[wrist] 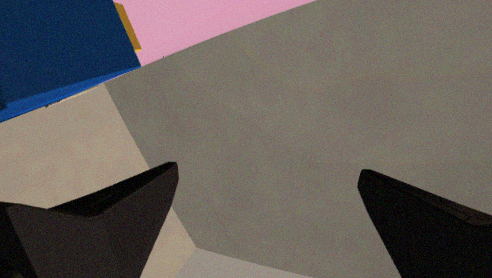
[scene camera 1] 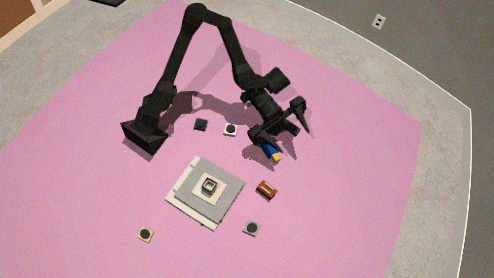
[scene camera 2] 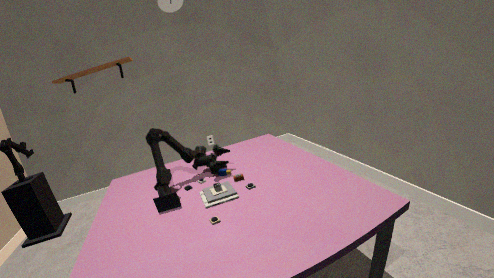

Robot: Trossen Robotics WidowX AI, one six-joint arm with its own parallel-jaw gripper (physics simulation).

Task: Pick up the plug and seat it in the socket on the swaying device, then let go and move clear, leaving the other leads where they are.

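A blue block with a yellow end [scene camera 1: 275, 157] [scene camera 2: 223, 172] [wrist: 60, 45] lies beside and partly behind one finger in the scene views; in the wrist view it is at the upper left, outside the finger gap. My gripper [scene camera 1: 295, 141] [scene camera 2: 228, 159] [wrist: 270, 175] is wide open, tilted, and has nothing between its fingertips. The device [scene camera 1: 228, 192] is a grey plate over a white base. A small square dark-walled socket [scene camera 1: 208, 191] [scene camera 2: 217, 187] stands upright on its pale central pad. I cannot tell for sure which loose piece is the plug.
A red-orange block with pale stripes [scene camera 1: 266, 190] [scene camera 2: 239, 177] lies right of the device. Small square pieces with dark discs lie around it: black [scene camera 1: 200, 124], white [scene camera 1: 230, 129], grey [scene camera 1: 251, 228] and tan [scene camera 1: 145, 234]. All are on the pink table top [scene camera 1: 330, 200].
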